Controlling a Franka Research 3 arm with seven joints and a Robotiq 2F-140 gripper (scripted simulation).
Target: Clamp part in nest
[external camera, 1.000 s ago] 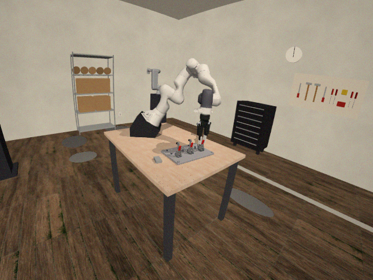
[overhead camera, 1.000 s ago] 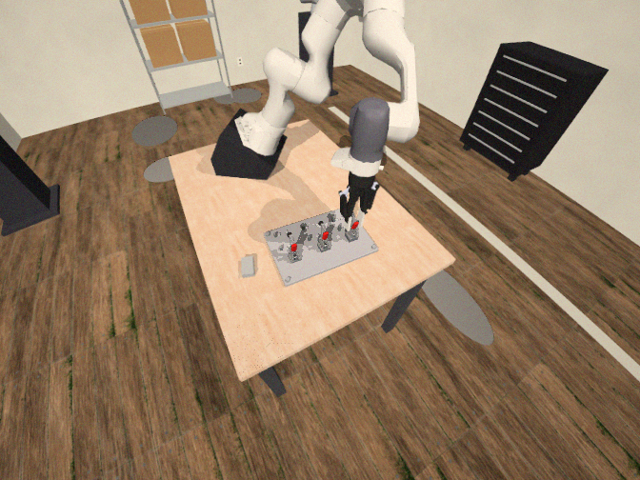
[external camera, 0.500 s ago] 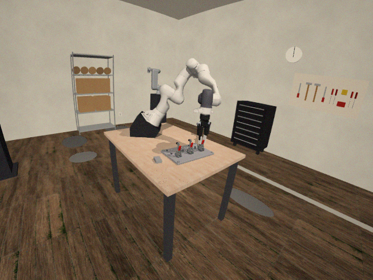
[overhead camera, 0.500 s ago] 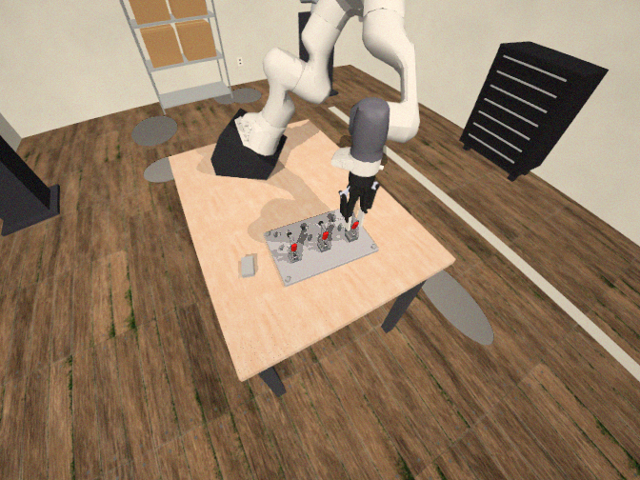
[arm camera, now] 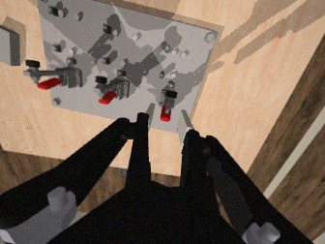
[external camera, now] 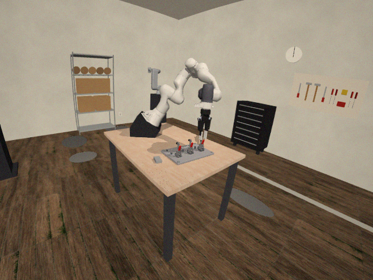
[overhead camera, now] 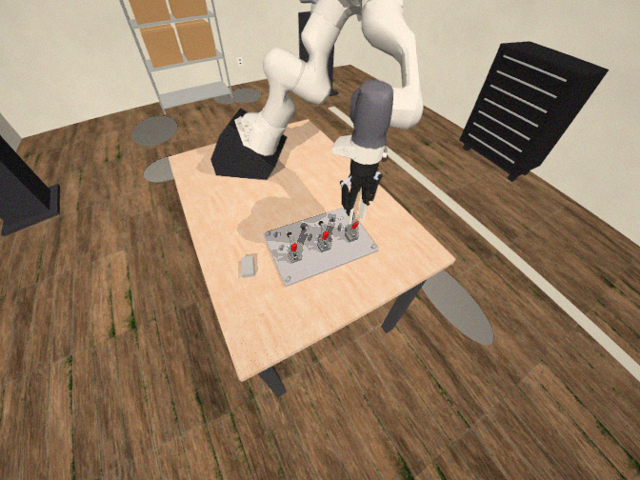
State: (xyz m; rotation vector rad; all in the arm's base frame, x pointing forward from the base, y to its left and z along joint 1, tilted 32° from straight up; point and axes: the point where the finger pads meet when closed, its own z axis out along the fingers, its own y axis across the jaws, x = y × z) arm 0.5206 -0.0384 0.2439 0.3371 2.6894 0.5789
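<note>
Right now the grey block is 10 cm behind my hand, 36 cm to the right of it and 14 cm below it. The rest, counted from my hand: plate (5 cm behind, 10 cm to the right, 14 cm below).
</note>
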